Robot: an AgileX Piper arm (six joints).
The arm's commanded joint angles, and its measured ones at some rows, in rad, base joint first. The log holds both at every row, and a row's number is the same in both.
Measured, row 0:
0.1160, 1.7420, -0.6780, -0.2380, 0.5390, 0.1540
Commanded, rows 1 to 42:
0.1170, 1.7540, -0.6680, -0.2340, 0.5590, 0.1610
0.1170, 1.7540, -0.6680, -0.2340, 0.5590, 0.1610
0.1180, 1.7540, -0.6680, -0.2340, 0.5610, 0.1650
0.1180, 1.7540, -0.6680, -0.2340, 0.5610, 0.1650
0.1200, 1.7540, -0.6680, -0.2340, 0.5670, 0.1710
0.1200, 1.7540, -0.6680, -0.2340, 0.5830, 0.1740
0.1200, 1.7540, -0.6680, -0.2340, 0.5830, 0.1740
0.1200, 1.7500, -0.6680, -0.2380, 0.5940, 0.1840
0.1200, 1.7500, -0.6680, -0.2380, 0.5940, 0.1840
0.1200, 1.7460, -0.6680, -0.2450, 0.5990, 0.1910
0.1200, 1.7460, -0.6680, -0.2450, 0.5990, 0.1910
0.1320, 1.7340, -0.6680, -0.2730, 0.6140, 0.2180
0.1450, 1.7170, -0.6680, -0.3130, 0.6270, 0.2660
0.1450, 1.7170, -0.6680, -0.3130, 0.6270, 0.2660
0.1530, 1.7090, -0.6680, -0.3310, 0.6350, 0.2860
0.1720, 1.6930, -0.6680, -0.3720, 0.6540, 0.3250
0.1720, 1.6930, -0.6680, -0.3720, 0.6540, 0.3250
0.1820, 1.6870, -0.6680, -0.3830, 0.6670, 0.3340
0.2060, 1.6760, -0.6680, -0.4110, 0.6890, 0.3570
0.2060, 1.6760, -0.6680, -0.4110, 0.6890, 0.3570
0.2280, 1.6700, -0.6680, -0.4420, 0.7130, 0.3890
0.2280, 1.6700, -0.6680, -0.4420, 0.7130, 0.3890
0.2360, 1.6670, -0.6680, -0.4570, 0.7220, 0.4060
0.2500, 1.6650, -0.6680, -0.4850, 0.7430, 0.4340
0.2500, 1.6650, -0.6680, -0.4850, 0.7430, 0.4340
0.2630, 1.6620, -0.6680, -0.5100, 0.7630, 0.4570
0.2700, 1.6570, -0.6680, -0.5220, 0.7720, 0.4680
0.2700, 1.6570, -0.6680, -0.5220, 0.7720, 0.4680
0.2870, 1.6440, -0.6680, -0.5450, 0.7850, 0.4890
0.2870, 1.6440, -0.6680, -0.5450, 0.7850, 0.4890
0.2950, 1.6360, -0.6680, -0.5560, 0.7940, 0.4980
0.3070, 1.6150, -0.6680, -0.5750, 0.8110, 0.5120
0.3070, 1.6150, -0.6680, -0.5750, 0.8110, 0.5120
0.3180, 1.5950, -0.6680, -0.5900, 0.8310, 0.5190
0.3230, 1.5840, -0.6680, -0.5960, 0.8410, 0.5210
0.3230, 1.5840, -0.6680, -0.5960, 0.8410, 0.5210
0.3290, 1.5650, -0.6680, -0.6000, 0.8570, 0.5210
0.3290, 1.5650, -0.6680, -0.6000, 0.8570, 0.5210
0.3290, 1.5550, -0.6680, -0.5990, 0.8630, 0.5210
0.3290, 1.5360, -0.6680, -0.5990, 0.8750, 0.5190
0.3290, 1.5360, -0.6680, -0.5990, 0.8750, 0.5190
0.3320, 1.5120, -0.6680, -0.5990, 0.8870, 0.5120
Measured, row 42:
0.3260, 1.5480, -0.6690, -0.5530, 0.8330, 0.5030
